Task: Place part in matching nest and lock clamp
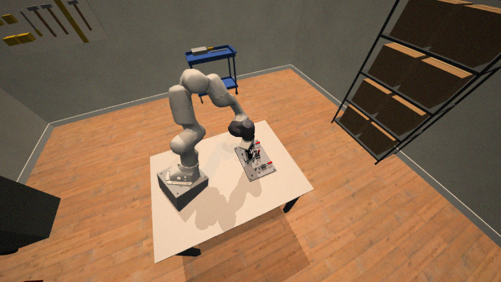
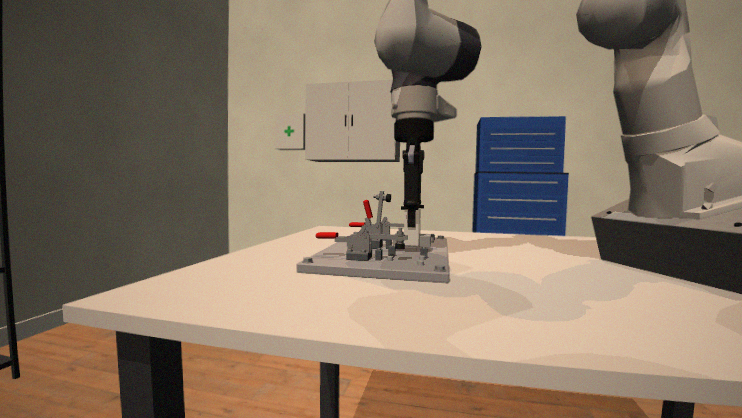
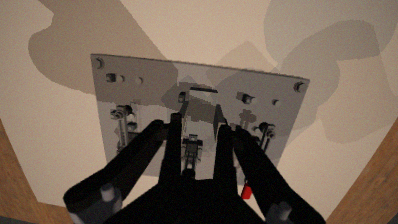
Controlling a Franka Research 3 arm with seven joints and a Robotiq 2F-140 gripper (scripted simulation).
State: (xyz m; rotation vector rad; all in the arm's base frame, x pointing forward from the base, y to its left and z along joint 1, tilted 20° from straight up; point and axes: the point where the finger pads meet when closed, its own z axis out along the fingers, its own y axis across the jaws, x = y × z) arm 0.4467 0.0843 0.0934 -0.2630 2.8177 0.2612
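Now: the grey fixture plate 50 mm ahead of my hand and 50 mm below it. Also, from my hand: grey block part 30 mm below.
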